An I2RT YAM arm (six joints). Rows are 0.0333 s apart.
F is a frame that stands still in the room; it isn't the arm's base.
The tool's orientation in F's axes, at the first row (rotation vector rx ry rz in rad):
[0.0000, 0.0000, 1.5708]
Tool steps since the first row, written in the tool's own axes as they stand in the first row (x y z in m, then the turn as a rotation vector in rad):
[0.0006, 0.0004, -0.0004, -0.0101, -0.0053, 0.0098]
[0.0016, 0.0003, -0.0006, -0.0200, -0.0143, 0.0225]
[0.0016, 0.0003, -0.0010, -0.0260, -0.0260, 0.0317]
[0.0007, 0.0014, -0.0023, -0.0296, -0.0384, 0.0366]
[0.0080, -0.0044, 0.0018, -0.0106, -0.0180, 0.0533]
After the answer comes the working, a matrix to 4 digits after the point.
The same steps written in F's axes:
[-0.0004, 0.0006, -0.0004, 0.0053, -0.0101, 0.0098]
[-0.0003, 0.0016, -0.0006, 0.0143, -0.0200, 0.0225]
[-0.0003, 0.0016, -0.0010, 0.0260, -0.0260, 0.0317]
[-0.0014, 0.0007, -0.0023, 0.0384, -0.0296, 0.0366]
[0.0044, 0.0080, 0.0018, 0.0180, -0.0106, 0.0533]

The tool's axes in the first row as the columns of a matrix, in F's axes (rounded; the answer above uses it unrounded):
[0.0000, -1.0000, 0.0000]
[1.0000, 0.0000, 0.0000]
[0.0000, 0.0000, 1.0000]

